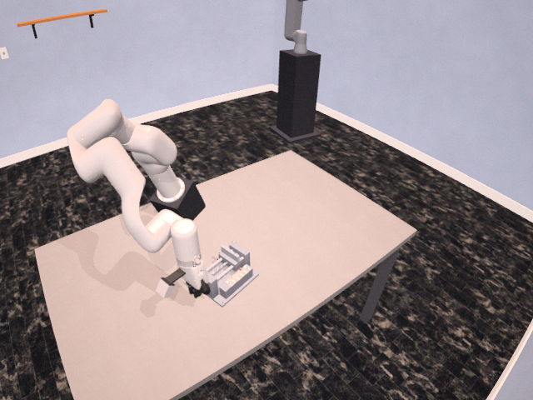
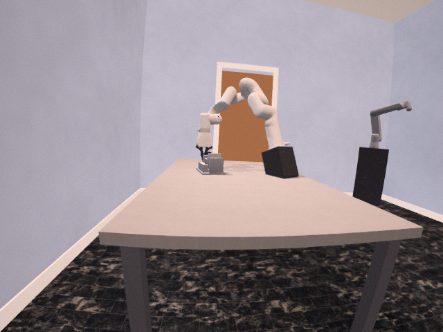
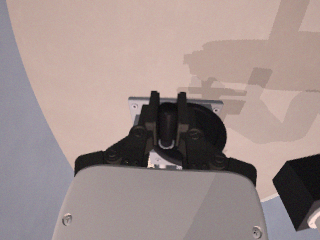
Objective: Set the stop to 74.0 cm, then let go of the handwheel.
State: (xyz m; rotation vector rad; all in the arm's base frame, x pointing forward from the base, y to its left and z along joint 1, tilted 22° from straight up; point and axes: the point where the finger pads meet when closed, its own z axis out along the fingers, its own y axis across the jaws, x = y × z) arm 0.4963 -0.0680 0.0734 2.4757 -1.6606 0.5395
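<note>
Right now my hand is 10 mm to the right of the handwheel knob. From my hand the other things lie so: sliding stop block (80 mm behind, 180 mm to the left, 10 mm below); then black handwheel (10 mm behind, 20 mm to the left, 10 mm below).
</note>
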